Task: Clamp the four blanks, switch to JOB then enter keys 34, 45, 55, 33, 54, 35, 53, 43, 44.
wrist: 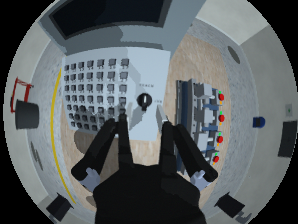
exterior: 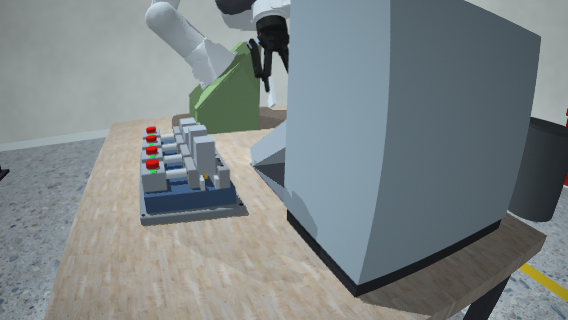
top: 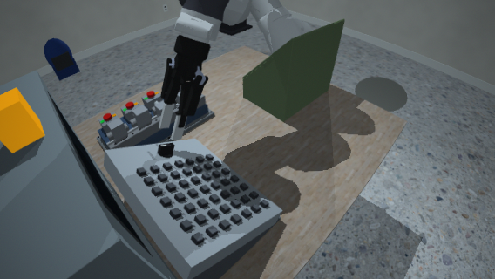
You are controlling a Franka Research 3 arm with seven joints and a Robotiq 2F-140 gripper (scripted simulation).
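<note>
Right now the black selector knob is 40 mm ahead of my hand and 70 mm below it. The rest, counted from my hand: grey keypad (70 mm ahead, 110 mm to the left, 110 mm below); key (50 mm ahead, 190 mm to the left, 80 mm below).
</note>
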